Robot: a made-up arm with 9 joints.
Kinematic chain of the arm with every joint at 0, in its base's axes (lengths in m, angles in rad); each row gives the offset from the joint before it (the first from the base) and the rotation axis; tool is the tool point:
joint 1: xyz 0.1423 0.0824 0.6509 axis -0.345 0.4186 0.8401
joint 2: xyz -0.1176 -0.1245 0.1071 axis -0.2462 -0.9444 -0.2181
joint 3: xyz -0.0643 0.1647 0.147 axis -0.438 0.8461 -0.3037
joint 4: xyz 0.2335 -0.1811 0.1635 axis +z
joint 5: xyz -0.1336 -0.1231 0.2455 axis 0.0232 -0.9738 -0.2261
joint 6: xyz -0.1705 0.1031 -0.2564 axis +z
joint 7: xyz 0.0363 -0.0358 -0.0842 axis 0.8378 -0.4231 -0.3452
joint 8: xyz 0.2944 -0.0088 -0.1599 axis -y
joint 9: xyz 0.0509 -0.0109 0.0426 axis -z
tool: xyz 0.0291 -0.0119 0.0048
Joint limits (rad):
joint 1: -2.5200..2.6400
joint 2: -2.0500..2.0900
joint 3: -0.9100..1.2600
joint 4: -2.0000..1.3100
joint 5: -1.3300..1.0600
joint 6: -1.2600..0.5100
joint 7: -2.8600..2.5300
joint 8: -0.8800..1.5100
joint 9: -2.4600..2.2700
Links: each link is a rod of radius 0.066 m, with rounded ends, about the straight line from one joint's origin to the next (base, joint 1, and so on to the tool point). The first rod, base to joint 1, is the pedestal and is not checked.
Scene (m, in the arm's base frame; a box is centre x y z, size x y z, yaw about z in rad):
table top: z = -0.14
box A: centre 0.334 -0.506 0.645 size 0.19 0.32 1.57 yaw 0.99
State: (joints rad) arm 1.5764 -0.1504 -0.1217 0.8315 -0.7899 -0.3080 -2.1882 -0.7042 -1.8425
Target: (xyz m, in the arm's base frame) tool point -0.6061 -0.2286 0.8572
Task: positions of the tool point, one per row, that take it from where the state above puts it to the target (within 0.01 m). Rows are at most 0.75 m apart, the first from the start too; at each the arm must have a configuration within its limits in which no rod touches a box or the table.
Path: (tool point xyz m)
1: 1.0781 0.1194 0.8635
2: 1.1761 0.1750 0.9626
3: 1.2560 0.2677 0.9656
4: 1.1004 0.0212 1.3476
5: 0.7720 -0.2703 1.5831
6: 0.3340 -0.5060 1.6159
7: -0.3127 -0.5308 1.3159
8: -0.6061 -0.2286 0.8572

